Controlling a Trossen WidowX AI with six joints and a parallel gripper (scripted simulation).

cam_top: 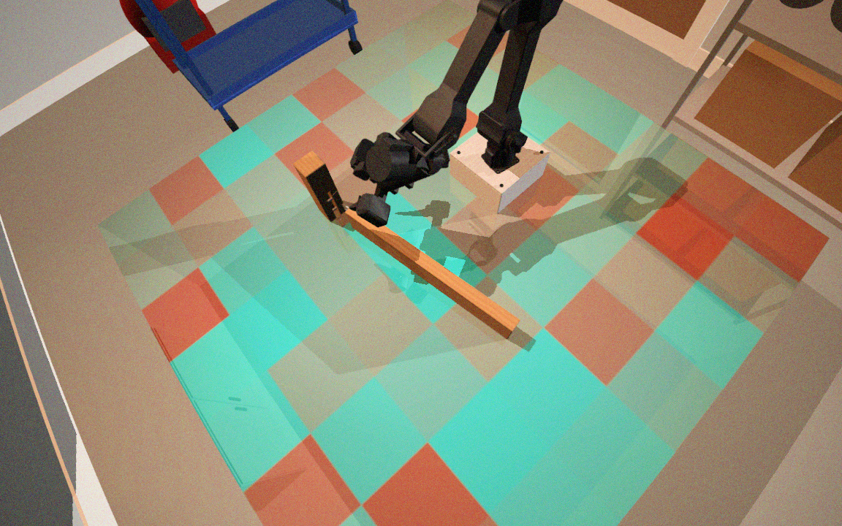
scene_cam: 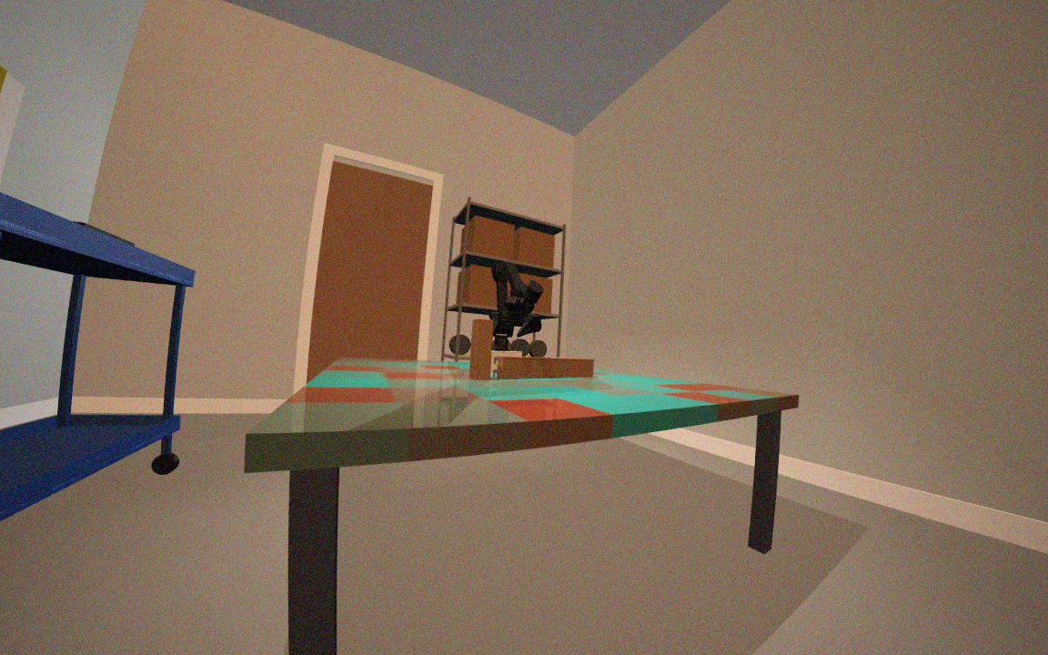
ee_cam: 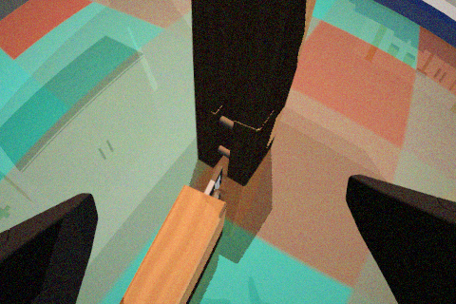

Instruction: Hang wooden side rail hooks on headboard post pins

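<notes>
Now: gripper tip 80 mm to the left of the headboard post, 60 mm short of it and 60 mm above it.
</notes>
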